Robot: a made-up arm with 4 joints.
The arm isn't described. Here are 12 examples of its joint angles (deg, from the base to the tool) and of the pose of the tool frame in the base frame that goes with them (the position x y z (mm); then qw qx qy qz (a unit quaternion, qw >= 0)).
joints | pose
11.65 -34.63 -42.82 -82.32 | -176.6 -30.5 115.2 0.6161 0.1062 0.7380 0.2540
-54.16 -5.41 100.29 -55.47 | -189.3 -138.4 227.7 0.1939 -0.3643 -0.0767 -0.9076
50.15 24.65 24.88 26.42 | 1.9 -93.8 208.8 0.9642 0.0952 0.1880 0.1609
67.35 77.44 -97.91 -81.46 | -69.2 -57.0 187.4 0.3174 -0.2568 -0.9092 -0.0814
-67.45 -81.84 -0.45 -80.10 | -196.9 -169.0 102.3 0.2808 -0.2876 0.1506 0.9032
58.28 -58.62 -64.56 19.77 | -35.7 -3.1 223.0 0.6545 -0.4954 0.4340 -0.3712
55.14 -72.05 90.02 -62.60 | -89.5 72.2 153.6 0.6450 -0.2792 -0.0933 0.7052
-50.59 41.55 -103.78 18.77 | -153.0 -68.2 100.5 0.1317 0.8761 -0.2191 -0.4088
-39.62 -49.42 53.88 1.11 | -179.0 -141.2 237.4 0.4493 0.0659 -0.3365 0.8250
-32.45 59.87 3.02 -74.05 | -187.7 -81.9 174.3 0.2001 -0.1255 -0.8835 -0.4046
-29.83 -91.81 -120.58 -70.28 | -182.1 -156.2 90.7 0.8704 0.0316 0.4793 -0.1077
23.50 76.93 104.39 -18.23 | -21.4 -48.9 115.2 0.5357 0.8108 0.0577 0.2285
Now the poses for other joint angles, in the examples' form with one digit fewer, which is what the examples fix.
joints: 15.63 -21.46 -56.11 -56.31
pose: -142 -47 135 0.622 -0.054 0.767 0.149
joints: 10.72 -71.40 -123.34 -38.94
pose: -176 -86 152 0.663 -0.148 0.579 -0.451
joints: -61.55 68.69 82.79 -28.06
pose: -152 -57 138 0.088 0.442 0.643 0.620
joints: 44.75 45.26 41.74 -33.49
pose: -13 -21 158 0.602 0.578 0.304 0.460
